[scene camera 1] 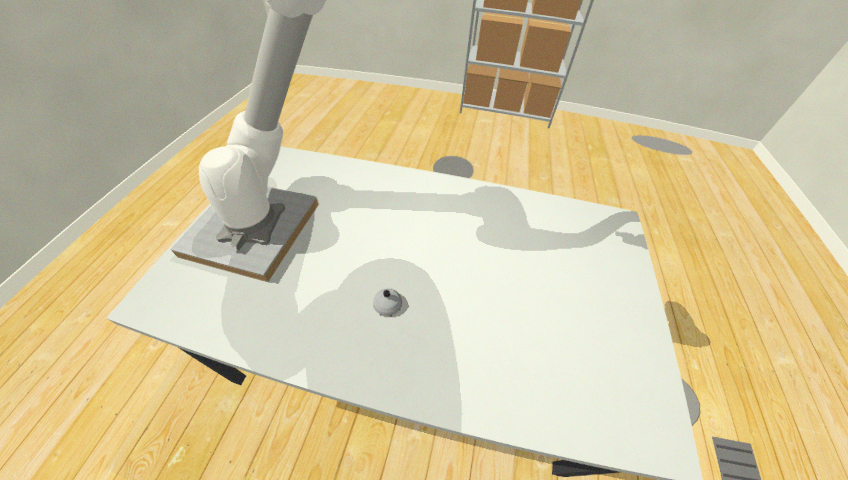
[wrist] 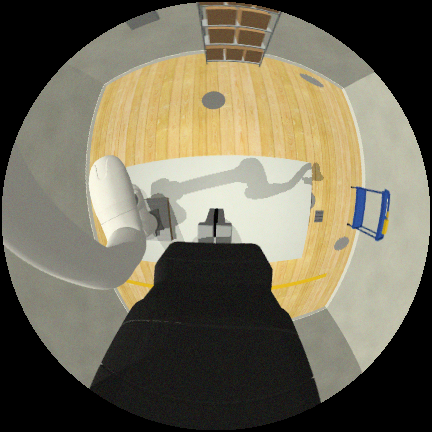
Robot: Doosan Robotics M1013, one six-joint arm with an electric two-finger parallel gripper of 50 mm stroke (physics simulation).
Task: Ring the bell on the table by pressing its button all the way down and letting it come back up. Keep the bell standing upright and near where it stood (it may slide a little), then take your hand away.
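Frame: origin at the arm's base, x back, y right, z up, level; metres.
Seen in the pictures: gripper, between the fingertips: (wrist: 216,216); arm's base, origin of its link: (scene camera 1: 252,223) (wrist: 151,220).
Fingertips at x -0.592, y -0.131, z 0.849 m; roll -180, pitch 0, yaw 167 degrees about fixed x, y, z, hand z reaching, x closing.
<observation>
Offsets run from my fingertips to a thing's top centre. Level surfaces: height alone.
A small round grey bell @[dx +0.096, dy +0.379, dz -0.825 m] (scene camera 1: 387,303) stands upright on the white table @[dz -0.891 m] (scene camera 1: 547,309) (wrist: 280,220), in scene camera 1 a little below the middle. Its small black button @[dx +0.096, dy +0.379, dz -0.825 m] (scene camera 1: 386,293) is on top and stands up. In the wrist view the bell does not show; the gripper covers part of the table there. My gripper (wrist: 216,216) is shut, its two fingertips together with nothing between them. It is high above the table, apart from it. The gripper does not show in scene camera 1.
The arm's base stands on a grey board with brown edges (scene camera 1: 285,237) at the table's left. The arm's shadow lies across the table and around the bell. A shelf rack (scene camera 1: 517,66) with brown boxes stands at the back wall. A blue cart (wrist: 360,206) stands at the right.
</observation>
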